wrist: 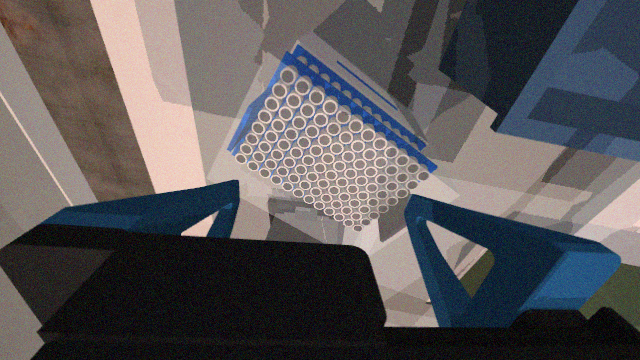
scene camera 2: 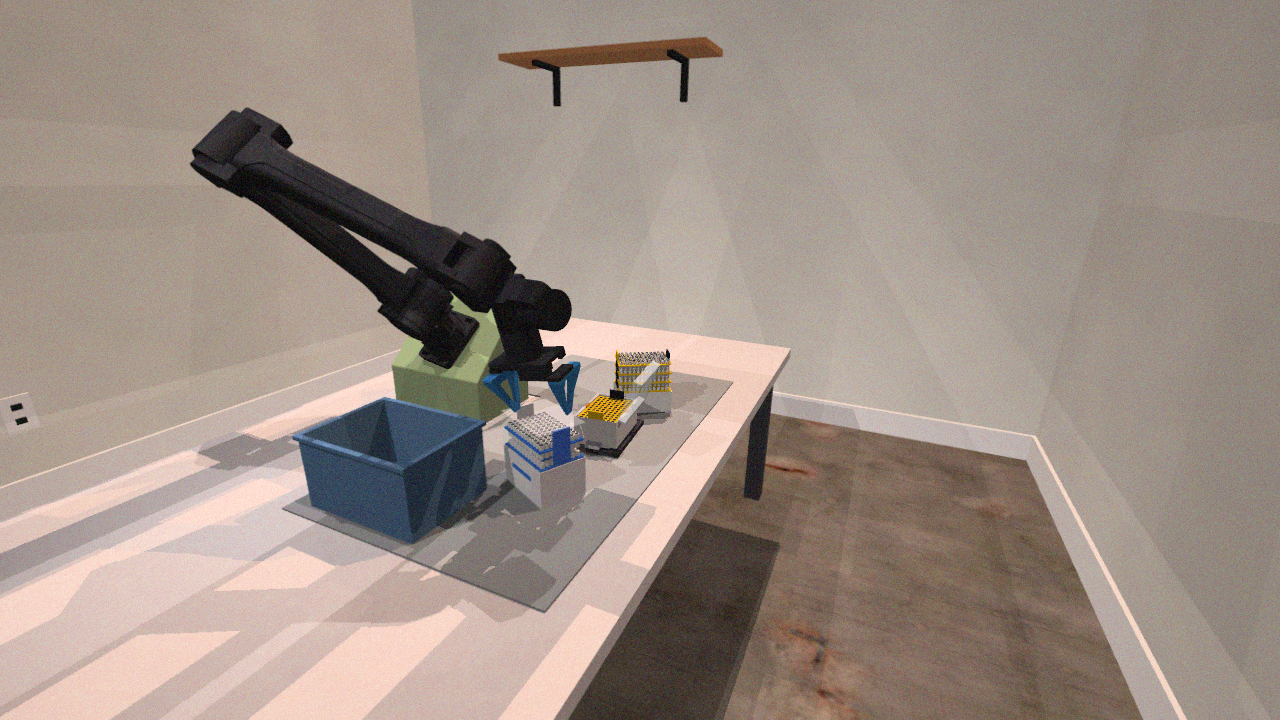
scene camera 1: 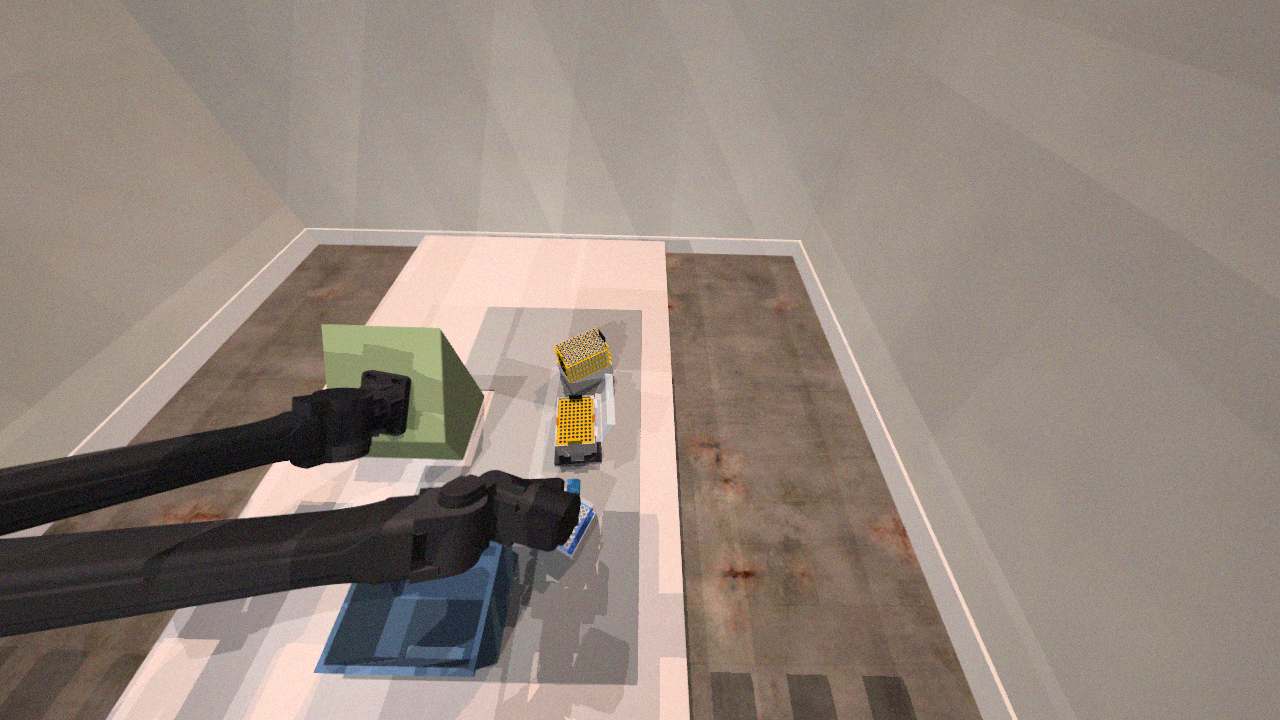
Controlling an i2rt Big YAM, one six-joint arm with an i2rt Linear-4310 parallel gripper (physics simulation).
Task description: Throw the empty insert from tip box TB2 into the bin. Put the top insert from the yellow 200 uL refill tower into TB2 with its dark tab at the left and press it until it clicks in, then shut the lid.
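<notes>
The tip box TB2 (scene camera 1: 578, 453) (scene camera 2: 608, 437) stands mid-mat with its pale lid (scene camera 1: 609, 400) (scene camera 2: 646, 377) open. A yellow perforated insert (scene camera 1: 575, 420) (scene camera 2: 605, 409) without tips sits in it. Its label is not readable. The yellow refill tower (scene camera 1: 583, 356) (scene camera 2: 642, 374) stands behind it, turned at an angle, with stacked inserts full of tips and dark tabs. The blue bin (scene camera 1: 501, 608) (scene camera 2: 358, 479) (wrist: 530, 115) is at the near left. My gripper (scene camera 2: 541, 411) (wrist: 325, 197) is open and empty, pointing down above and beside the blue tower, left of TB2. The arm hides it mostly in scene camera 1.
A blue-and-white refill tower (scene camera 1: 580, 528) (scene camera 2: 546, 456) (wrist: 330, 145) with stacked tips stands between the bin and TB2, close under the gripper. The green arm base (scene camera 1: 460, 394) (scene camera 2: 429, 385) is at the left. The grey mat (scene camera 2: 537, 573) lies on the table; a wall shelf (scene camera 2: 617, 53) hangs behind.
</notes>
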